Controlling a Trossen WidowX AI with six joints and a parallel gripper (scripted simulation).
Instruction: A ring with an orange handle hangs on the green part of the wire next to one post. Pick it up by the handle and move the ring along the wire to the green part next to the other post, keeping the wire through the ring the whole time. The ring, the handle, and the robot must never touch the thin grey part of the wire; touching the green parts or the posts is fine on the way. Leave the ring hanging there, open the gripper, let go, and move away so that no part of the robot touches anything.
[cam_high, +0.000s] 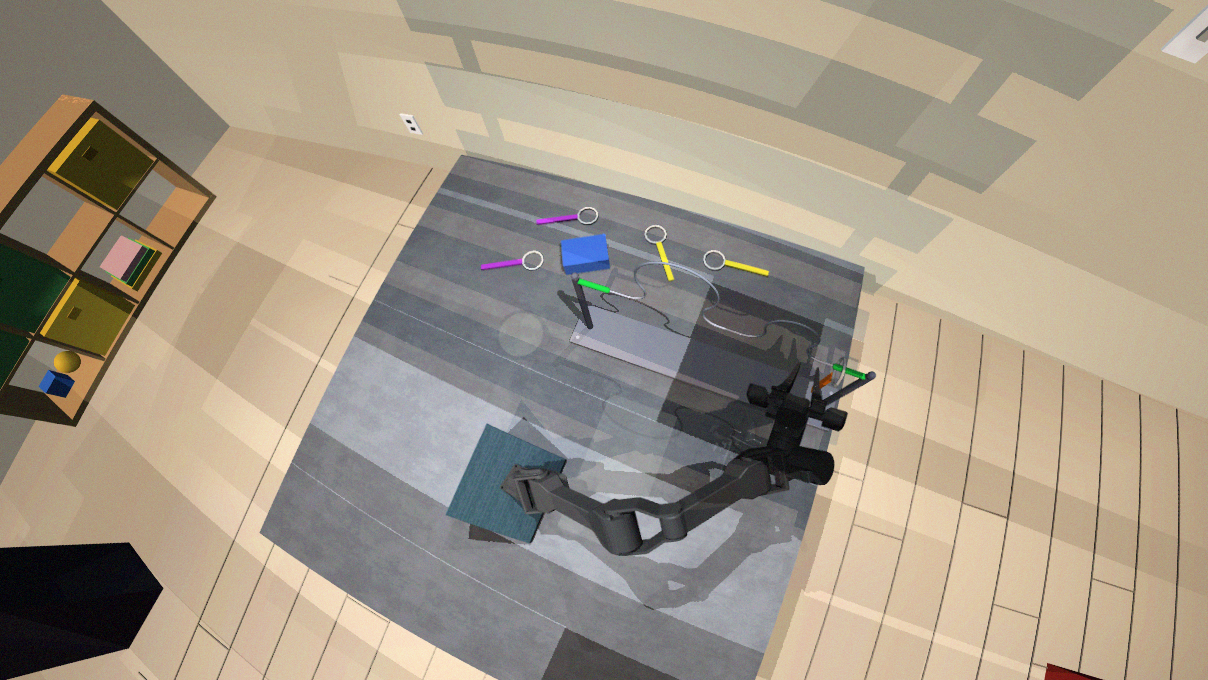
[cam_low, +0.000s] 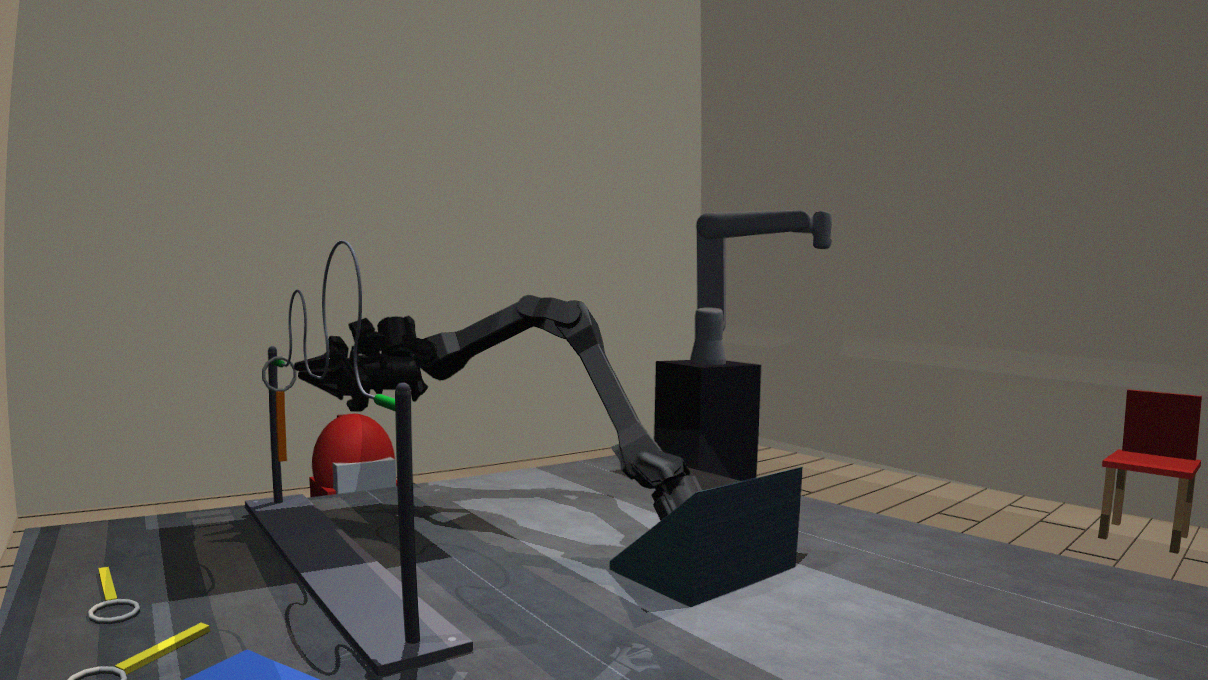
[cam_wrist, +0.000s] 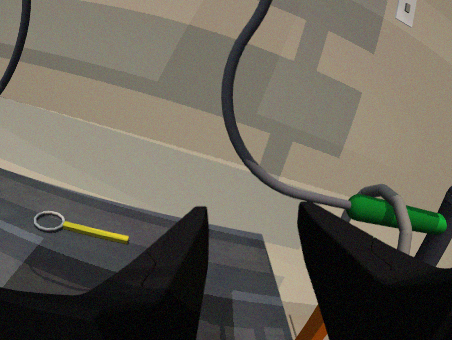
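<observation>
My gripper tip is now 6 cm to the left of the orange-handled ring, 6 cm above it and 2 cm short of it. The rest, counted from my gripper tip: purple-handled ring: 70 cm to the left, 26 cm below, 21 cm ahead.
</observation>
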